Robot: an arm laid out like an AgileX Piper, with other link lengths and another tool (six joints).
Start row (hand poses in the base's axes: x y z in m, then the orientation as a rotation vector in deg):
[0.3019, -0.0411, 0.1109, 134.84, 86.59, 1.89]
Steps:
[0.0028, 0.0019, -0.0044, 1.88, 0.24, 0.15]
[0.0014, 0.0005, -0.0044, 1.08, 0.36, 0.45]
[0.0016, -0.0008, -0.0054, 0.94, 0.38, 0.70]
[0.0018, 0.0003, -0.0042, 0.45, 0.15, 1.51]
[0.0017, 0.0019, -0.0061, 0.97, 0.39, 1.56]
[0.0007, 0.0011, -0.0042, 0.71, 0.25, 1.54]
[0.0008, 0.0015, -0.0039, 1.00, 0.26, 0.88]
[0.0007, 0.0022, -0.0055, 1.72, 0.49, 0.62]
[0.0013, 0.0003, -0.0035, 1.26, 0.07, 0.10]
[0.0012, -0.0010, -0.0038, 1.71, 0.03, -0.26]
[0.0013, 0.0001, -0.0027, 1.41, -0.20, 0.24]
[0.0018, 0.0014, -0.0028, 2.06, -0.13, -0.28]
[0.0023, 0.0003, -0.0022, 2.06, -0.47, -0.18]
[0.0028, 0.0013, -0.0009, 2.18, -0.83, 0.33]
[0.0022, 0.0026, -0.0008, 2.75, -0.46, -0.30]
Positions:
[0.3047, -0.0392, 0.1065, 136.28, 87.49, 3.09]
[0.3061, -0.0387, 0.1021, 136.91, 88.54, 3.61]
[0.3077, -0.0395, 0.0967, 137.24, 89.86, 4.05]
[0.3095, -0.0392, 0.0925, 136.47, 91.90, 4.54]
[0.3112, -0.0373, 0.0864, 136.12, 94.28, 5.18]
[0.3119, -0.0362, 0.0822, 135.50, 96.48, 5.77]
[0.3127, -0.0347, 0.0783, 135.61, 97.99, 6.49]
[0.3134, -0.0325, 0.0728, 136.54, 99.54, 7.54]
[0.3147, -0.0322, 0.0693, 137.37, 100.12, 8.61]
[0.3159, -0.0332, 0.0655, 138.79, 100.39, 10.11]
[0.3172, -0.0331, 0.0628, 139.46, 101.07, 11.68]
[0.3190, -0.0317, 0.0600, 141.03, 101.32, 13.74]
[0.3213, -0.0314, 0.0578, 142.31, 101.54, 16.24]
[0.3241, -0.0301, 0.0569, 143.01, 102.29, 19.36]
[0.3263, -0.0275, 0.0561, 144.79, 102.47, 22.61]

